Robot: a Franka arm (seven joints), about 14 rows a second.
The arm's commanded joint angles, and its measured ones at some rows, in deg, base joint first. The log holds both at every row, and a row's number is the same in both.
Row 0, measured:
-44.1 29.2 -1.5 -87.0 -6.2 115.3 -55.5
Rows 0 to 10, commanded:
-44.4 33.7 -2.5 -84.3 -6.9 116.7 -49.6
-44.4 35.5 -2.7 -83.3 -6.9 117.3 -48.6
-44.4 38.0 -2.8 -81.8 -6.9 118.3 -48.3
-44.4 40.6 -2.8 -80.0 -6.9 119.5 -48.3
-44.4 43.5 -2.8 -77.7 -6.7 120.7 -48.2
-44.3 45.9 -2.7 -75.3 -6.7 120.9 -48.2
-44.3 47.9 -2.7 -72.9 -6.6 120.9 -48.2
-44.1 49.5 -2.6 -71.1 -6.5 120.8 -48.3
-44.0 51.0 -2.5 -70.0 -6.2 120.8 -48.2
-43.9 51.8 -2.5 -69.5 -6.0 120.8 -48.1
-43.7 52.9 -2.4 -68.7 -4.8 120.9 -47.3
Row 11, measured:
-43.9 49.8 -2.6 -73.1 -6.0 121.9 -48.6
